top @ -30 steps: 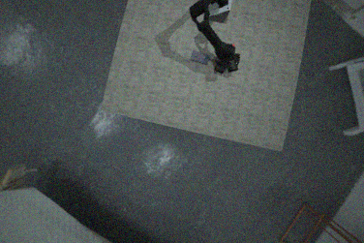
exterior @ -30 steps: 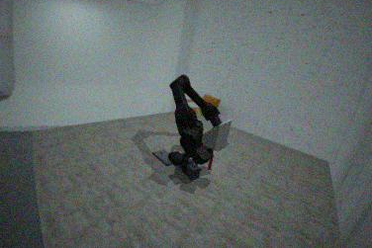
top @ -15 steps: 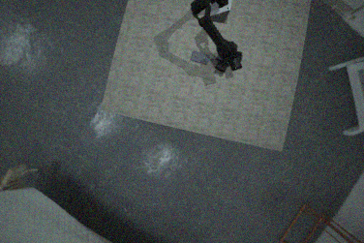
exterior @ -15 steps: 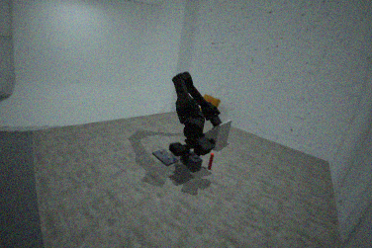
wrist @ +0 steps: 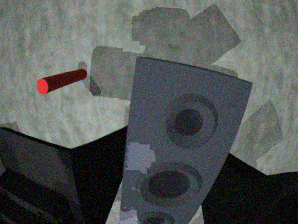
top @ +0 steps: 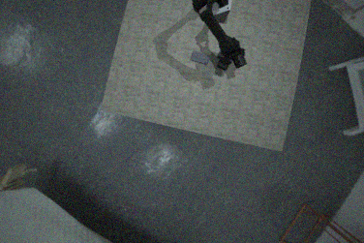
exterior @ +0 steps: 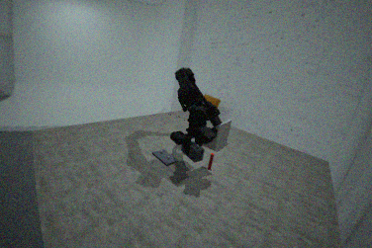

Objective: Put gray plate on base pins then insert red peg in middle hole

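Now: the red peg 90 mm behind my gripper tip, 60 mm to the left of it and 50 mm below it. From my gripper tip the other things lie so: gray plate (30 mm above).
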